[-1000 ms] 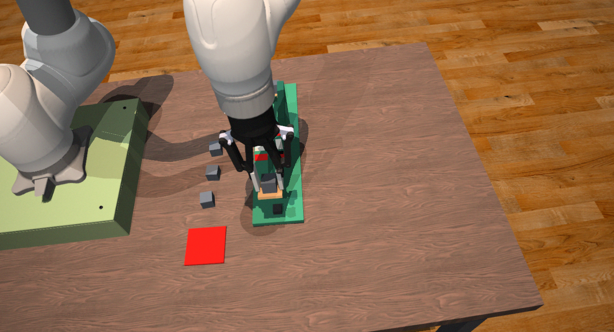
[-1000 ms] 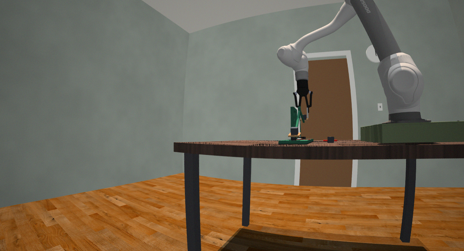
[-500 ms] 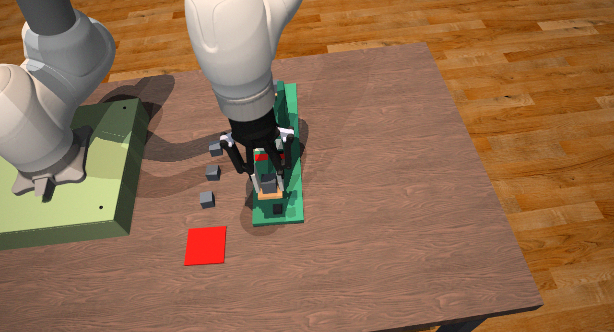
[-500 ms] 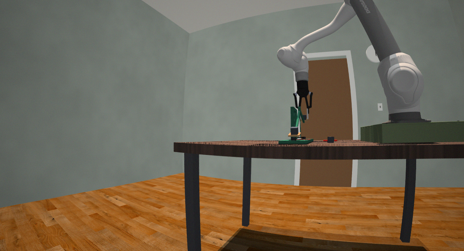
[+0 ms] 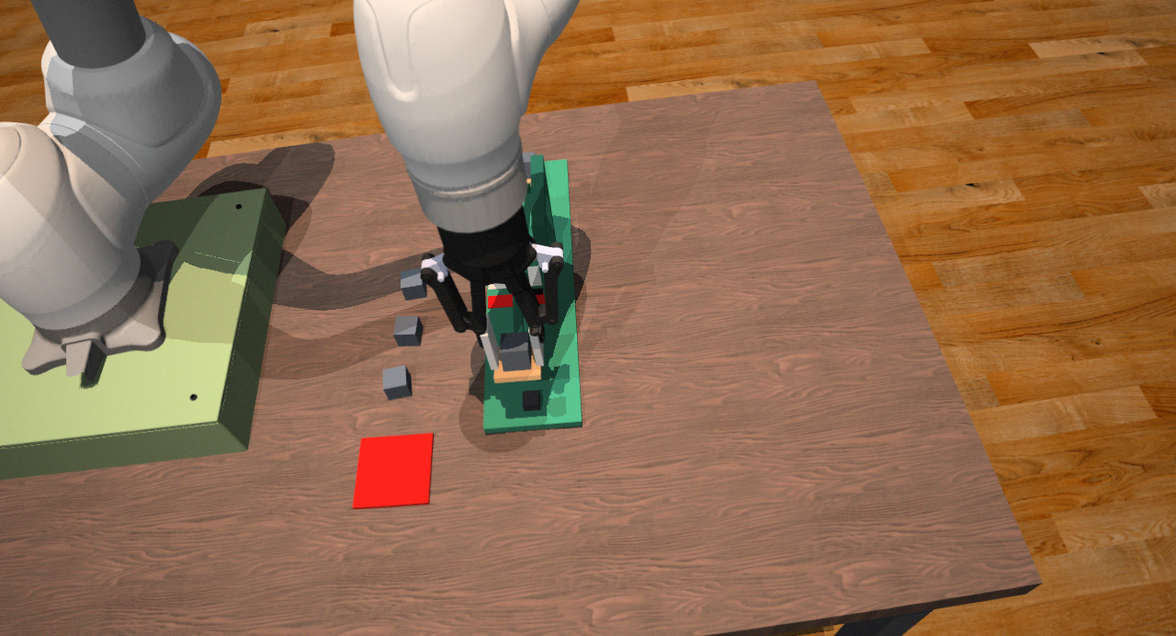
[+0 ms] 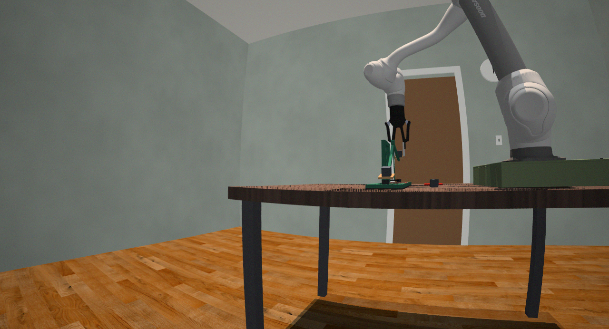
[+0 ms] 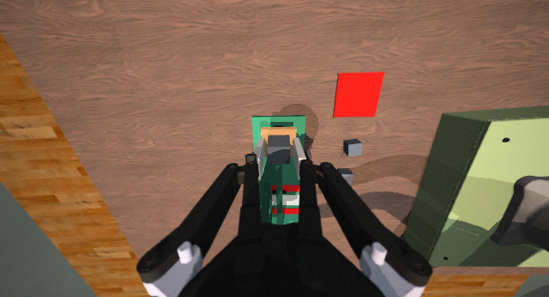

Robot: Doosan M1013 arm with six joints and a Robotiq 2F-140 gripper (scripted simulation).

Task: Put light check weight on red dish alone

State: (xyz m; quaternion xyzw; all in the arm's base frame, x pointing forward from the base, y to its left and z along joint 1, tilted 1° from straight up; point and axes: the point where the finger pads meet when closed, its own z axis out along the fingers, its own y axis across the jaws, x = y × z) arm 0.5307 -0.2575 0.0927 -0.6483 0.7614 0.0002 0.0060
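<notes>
My hand is 180 mm past the flat red dish, 30 mm to the left of it and 170 mm above it. Round my hand: green rocker balance: 30 mm ahead, 200 mm to the left, 80 mm below.
</notes>
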